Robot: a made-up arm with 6 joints. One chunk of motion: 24 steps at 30 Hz.
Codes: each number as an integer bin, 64 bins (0 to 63) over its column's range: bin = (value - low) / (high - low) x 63, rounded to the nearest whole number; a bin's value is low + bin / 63 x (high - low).
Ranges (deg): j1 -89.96..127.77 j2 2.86..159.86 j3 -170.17..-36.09 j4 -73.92..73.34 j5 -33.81..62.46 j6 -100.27..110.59
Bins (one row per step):
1: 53 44 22 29 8 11
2: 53 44 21 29 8 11
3: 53 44 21 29 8 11
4: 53 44 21 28 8 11
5: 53 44 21 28 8 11
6: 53 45 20 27 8 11
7: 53 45 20 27 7 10
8: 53 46 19 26 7 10
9: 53 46 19 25 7 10
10: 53 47 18 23 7 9
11: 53 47 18 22 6 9
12: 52 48 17 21 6 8
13: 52 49 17 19 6 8
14: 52 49 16 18 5 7
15: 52 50 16 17 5 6
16: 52 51 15 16 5 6
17: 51 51 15 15 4 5
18: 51 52 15 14 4 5
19: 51 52 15 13 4 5
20: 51 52 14 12 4 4
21: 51 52 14 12 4 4
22: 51 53 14 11 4 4
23: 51 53 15 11 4 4
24: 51 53 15 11 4 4
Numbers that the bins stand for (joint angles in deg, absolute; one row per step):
1: 93.21 112.51 -123.35 -6.13 -21.59 -63.45
2: 93.21 112.51 -125.48 -6.13 -21.59 -63.45
3: 93.21 112.51 -125.48 -6.13 -21.59 -63.45
4: 93.21 112.51 -125.48 -8.47 -21.59 -63.45
5: 93.21 112.51 -125.48 -8.47 -21.59 -63.45
6: 93.21 115.00 -127.60 -10.81 -21.59 -63.45
7: 93.21 115.00 -127.60 -10.81 -23.11 -66.80
8: 93.21 117.49 -129.73 -13.15 -23.11 -66.80
9: 93.21 117.49 -129.73 -15.48 -23.11 -66.80
10: 93.21 119.99 -131.86 -20.16 -23.11 -70.15
11: 93.21 119.99 -131.86 -22.50 -24.64 -70.15
12: 89.75 122.48 -133.99 -24.83 -24.64 -73.49
13: 89.75 124.97 -133.99 -29.51 -24.64 -73.49
14: 89.75 124.97 -136.12 -31.85 -26.17 -76.84
15: 89.75 127.46 -136.12 -34.18 -26.17 -80.19
16: 89.75 129.96 -138.25 -36.52 -26.17 -80.19
17: 86.30 129.96 -138.25 -38.86 -27.70 -83.54
18: 86.30 132.45 -138.25 -41.20 -27.70 -83.54
19: 86.30 132.45 -138.25 -43.53 -27.70 -83.54
20: 86.30 132.45 -140.37 -45.87 -27.70 -86.88
21: 86.30 132.45 -140.37 -45.87 -27.70 -86.88
22: 86.30 134.94 -140.37 -48.21 -27.70 -86.88
23: 86.30 134.94 -138.25 -48.21 -27.70 -86.88
24: 86.30 134.94 -138.25 -48.21 -27.70 -86.88

